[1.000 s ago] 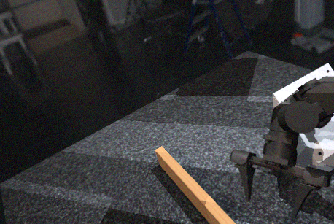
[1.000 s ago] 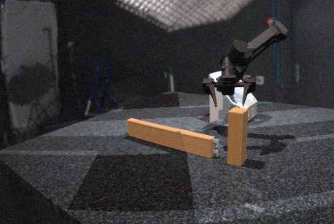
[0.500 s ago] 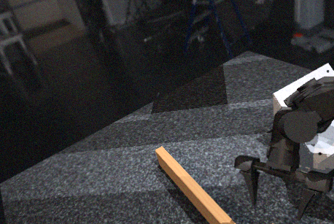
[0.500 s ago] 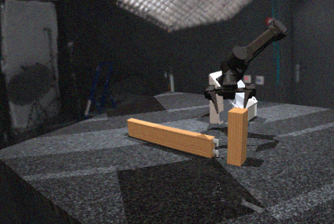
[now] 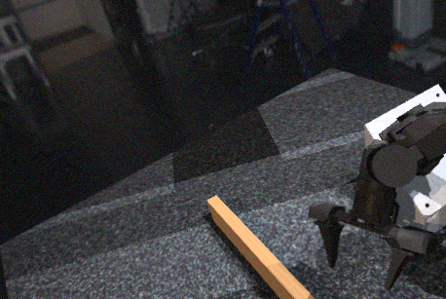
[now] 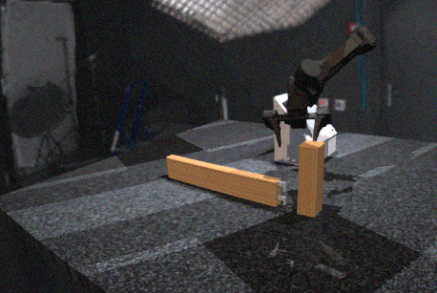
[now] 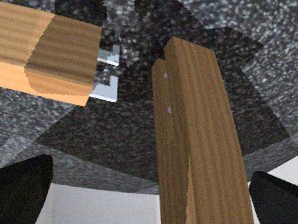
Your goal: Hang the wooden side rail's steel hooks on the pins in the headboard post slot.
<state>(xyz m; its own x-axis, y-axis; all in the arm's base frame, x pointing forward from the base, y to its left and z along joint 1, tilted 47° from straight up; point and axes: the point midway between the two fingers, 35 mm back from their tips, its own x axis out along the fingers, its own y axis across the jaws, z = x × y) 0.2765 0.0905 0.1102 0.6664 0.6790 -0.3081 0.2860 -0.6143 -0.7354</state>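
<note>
Now: gripper tip 70 mm above the wooden headboard post, 60 mm to the right of it and 60 mm short of it.
</note>
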